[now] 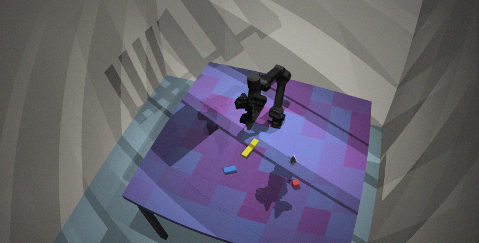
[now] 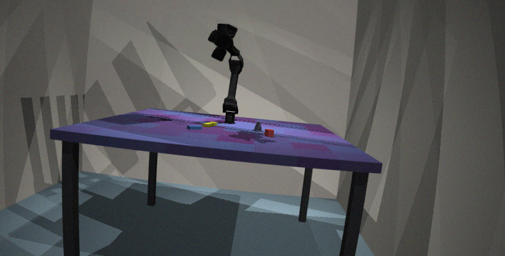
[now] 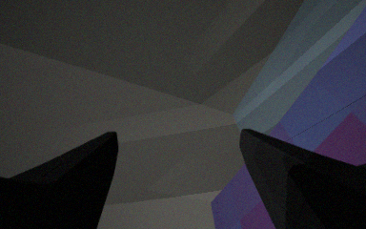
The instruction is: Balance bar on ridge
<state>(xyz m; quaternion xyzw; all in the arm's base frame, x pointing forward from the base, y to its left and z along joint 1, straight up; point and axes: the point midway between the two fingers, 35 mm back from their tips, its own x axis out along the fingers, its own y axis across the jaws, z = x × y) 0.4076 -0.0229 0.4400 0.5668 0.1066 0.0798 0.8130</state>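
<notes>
The yellow bar is 21 cm behind my gripper tip, 7 cm to the right of it and 43 cm below it. Also, from my gripper tip: blue block 3 cm behind, 13 cm to the right, 43 cm below; red cube 4 cm behind, 25 cm to the left, 42 cm below.
</notes>
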